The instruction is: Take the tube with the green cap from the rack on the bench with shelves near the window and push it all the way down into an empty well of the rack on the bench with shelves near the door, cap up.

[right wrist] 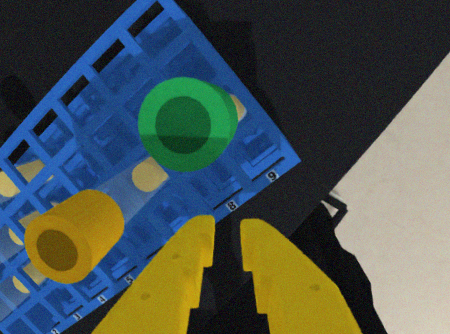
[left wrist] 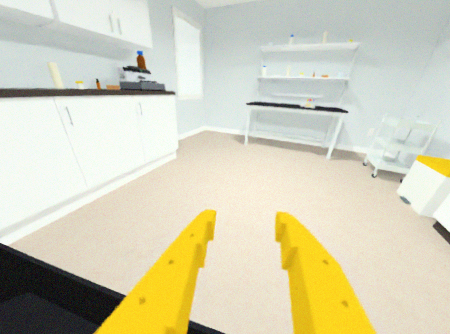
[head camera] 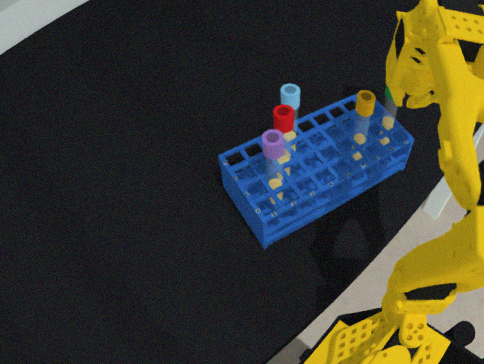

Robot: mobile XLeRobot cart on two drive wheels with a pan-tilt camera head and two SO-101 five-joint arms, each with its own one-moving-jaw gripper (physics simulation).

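Frame: origin at the left arm's base, x ahead, y left, z up, level; centimetres.
Seen in the pictures: left hand, its tool point: (left wrist: pixel 214 221); right hand, its tool point: (right wrist: pixel 213 234) (head camera: pixel 401 102); right arm's base, origin of its link: (head camera: pixel 391 351).
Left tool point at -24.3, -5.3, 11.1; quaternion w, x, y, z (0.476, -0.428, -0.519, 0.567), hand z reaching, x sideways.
Observation:
Pixels of each thing's middle, then the offset from my left tool point to it, as dx, dy, dz.
- tube with the green cap, middle of its body: (right wrist: pixel 220 112) (head camera: pixel 388 118) +38.5, -46.1, -6.0
- blue rack, middle of its body: (right wrist: pixel 97 194) (head camera: pixel 321 162) +42.5, -38.4, -9.5
The tube with the green cap (right wrist: pixel 185 123) stands upright in the blue rack (head camera: pixel 315 165) on the black bench top, in a well near the rack's right end. In the head view its cap (head camera: pixel 389 92) is mostly hidden behind my right gripper (head camera: pixel 404 99). In the right wrist view my right gripper (right wrist: pixel 227 220) hovers above the rack's numbered edge, short of the green cap, with jaws nearly together and nothing between them. My left gripper (left wrist: pixel 245 217) points out over the floor, jaws a little apart and empty.
Tubes with orange (head camera: pixel 365 102), light blue (head camera: pixel 290 94), red (head camera: pixel 282 117) and purple (head camera: pixel 272 143) caps stand in the same rack. The bench edge runs close by at the right. Across the room stand a bench with shelves (left wrist: pixel 298 104), a counter (left wrist: pixel 85 92) and a cart (left wrist: pixel 399 144).

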